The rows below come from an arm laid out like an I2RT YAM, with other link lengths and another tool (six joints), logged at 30 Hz.
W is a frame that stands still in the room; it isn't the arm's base.
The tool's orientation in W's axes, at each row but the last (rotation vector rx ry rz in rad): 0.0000, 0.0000, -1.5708; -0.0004, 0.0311, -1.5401; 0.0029, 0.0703, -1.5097; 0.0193, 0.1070, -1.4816; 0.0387, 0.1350, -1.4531; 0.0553, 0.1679, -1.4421; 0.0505, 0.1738, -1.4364; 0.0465, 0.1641, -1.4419; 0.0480, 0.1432, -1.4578; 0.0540, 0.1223, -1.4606
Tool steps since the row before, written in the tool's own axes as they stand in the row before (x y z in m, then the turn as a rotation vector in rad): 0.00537, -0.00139, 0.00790, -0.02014, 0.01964, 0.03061; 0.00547, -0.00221, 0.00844, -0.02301, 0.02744, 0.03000; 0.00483, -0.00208, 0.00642, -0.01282, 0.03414, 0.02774; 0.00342, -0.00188, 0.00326, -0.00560, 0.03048, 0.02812; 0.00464, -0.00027, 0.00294, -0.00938, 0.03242, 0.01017; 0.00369, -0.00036, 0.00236, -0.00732, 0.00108, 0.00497; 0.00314, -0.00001, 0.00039, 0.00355, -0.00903, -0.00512; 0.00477, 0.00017, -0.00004, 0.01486, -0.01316, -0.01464; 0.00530, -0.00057, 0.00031, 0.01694, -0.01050, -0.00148; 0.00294, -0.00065, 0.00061, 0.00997, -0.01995, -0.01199
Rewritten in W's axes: -0.00139, -0.00537, 0.00790, 0.01964, 0.02014, 0.03061; -0.00187, -0.00570, 0.00837, 0.02734, 0.02326, 0.02990; -0.00150, -0.00524, 0.00626, 0.03452, 0.01362, 0.02688; -0.00138, -0.00382, 0.00306, 0.03152, 0.00609, 0.02684; 0.00045, -0.00493, 0.00240, 0.03179, 0.01199, 0.00937; 0.00027, -0.00400, 0.00181, 0.00060, 0.00664, 0.00592; 0.00041, -0.00314, -0.00008, -0.00894, -0.00399, -0.00495; 0.00073, -0.00466, -0.00072, -0.01248, -0.01440, -0.01566; 0.00002, -0.00533, -0.00033, -0.00872, -0.01772, -0.00303; -0.00031, -0.00304, 0.00029, -0.01937, -0.01071, -0.01230
